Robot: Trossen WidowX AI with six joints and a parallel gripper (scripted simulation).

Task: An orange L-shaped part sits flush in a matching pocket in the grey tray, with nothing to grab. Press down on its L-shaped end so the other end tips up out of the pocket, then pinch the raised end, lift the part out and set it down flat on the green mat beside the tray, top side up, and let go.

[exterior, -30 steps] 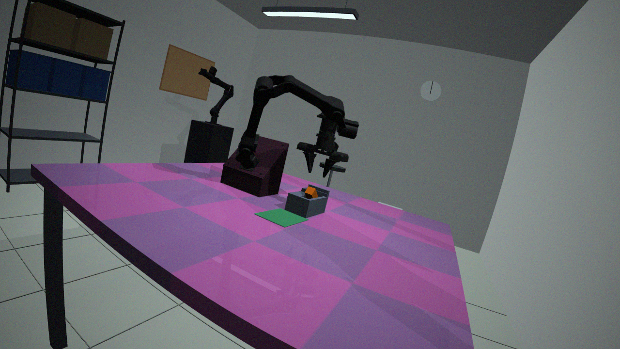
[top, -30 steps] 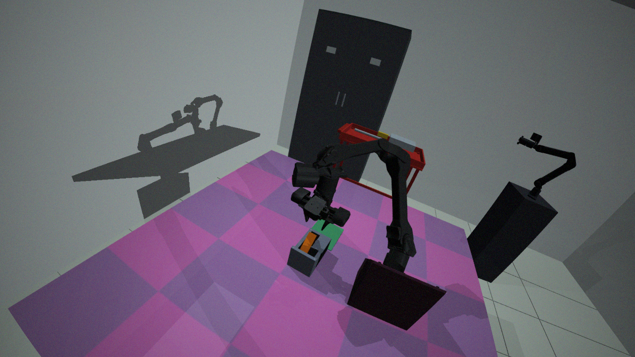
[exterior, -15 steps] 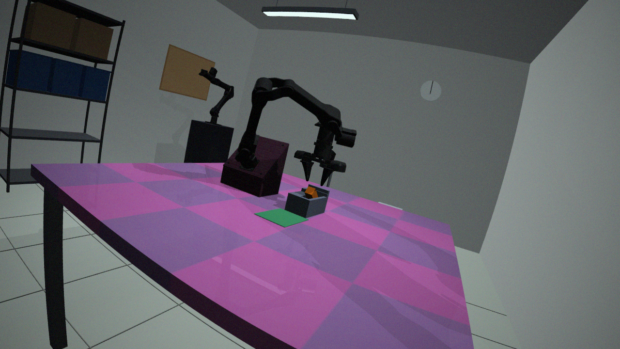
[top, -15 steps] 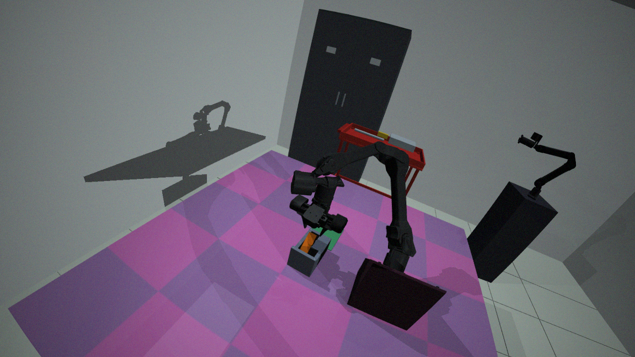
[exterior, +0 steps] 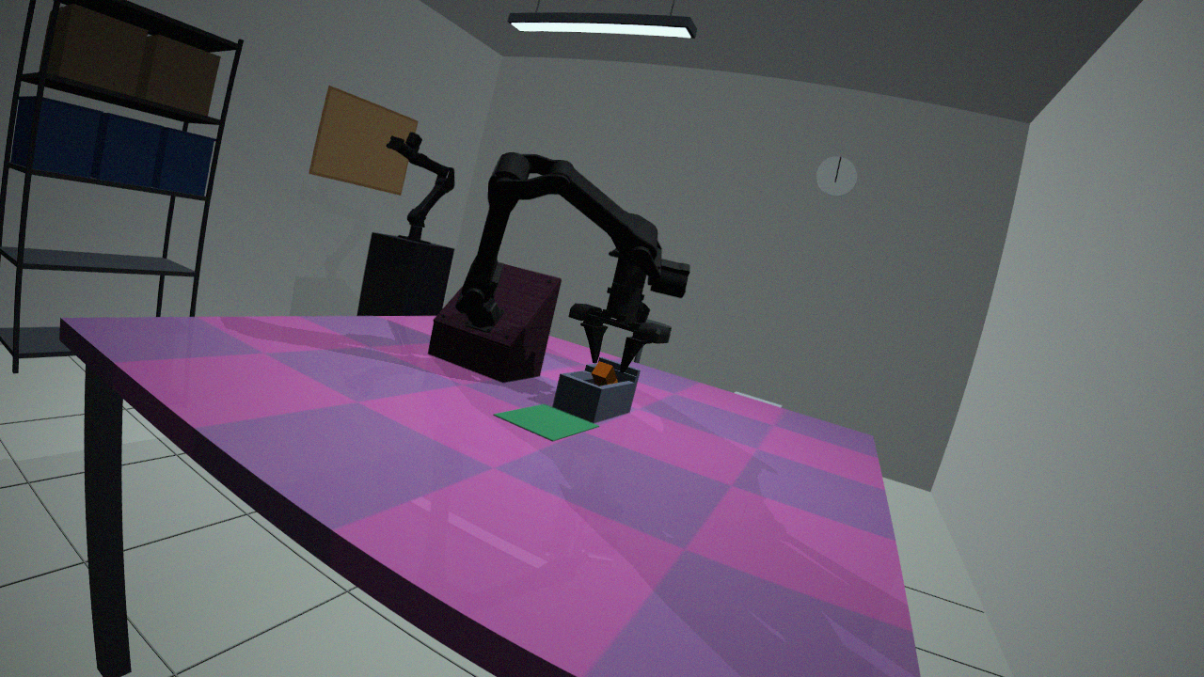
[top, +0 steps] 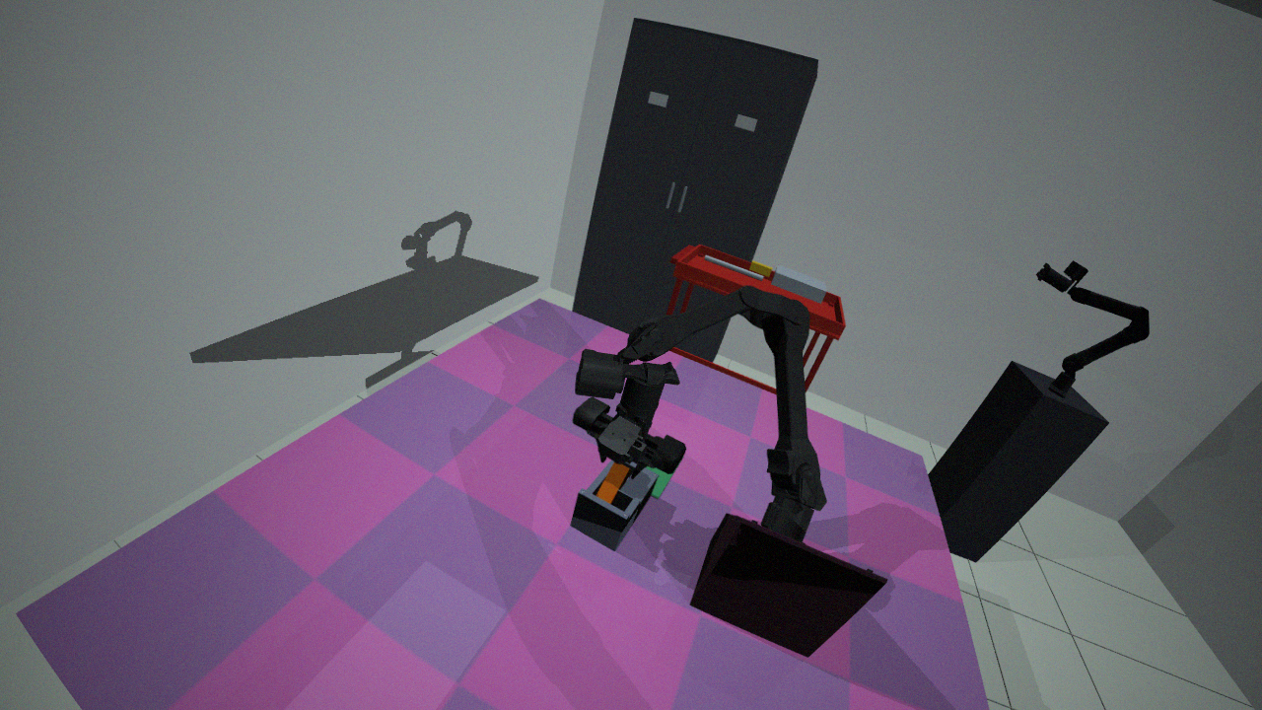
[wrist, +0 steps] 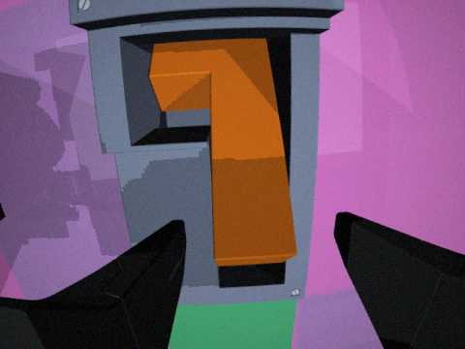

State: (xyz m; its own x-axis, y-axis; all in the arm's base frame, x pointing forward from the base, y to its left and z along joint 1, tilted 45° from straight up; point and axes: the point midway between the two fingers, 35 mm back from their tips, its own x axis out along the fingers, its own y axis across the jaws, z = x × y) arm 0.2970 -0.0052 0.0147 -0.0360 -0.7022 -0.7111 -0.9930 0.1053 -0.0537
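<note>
My gripper tip is now 10 mm past the orange L-shaped part, 40 mm to the right of it and 50 mm above it. Also, from my gripper tip: green mat (30 mm behind, 140 mm to the right, 110 mm below).
</note>
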